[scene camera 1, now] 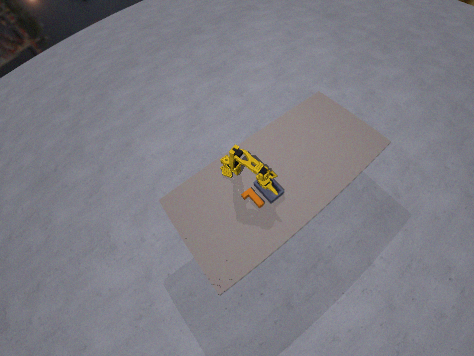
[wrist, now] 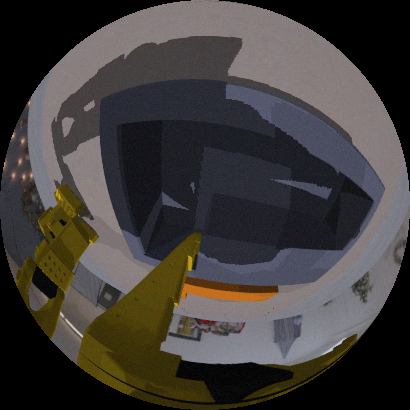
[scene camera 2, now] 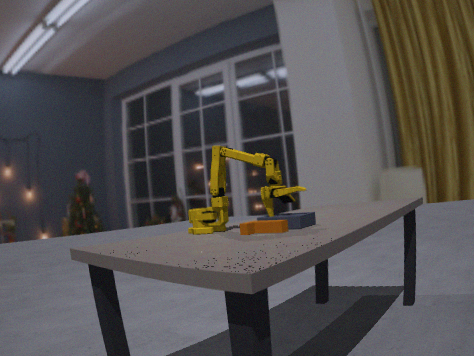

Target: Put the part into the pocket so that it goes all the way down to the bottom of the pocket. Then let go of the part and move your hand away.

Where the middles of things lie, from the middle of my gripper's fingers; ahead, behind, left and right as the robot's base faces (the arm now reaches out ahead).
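Grey-blue pocket block point(wrist: 279, 195): 80 mm below my hand, 20 mm behind, 20 mm to the left. Orange L-shaped part point(wrist: 192, 285): 90 mm below my hand, 30 mm behind, 80 mm to the right.
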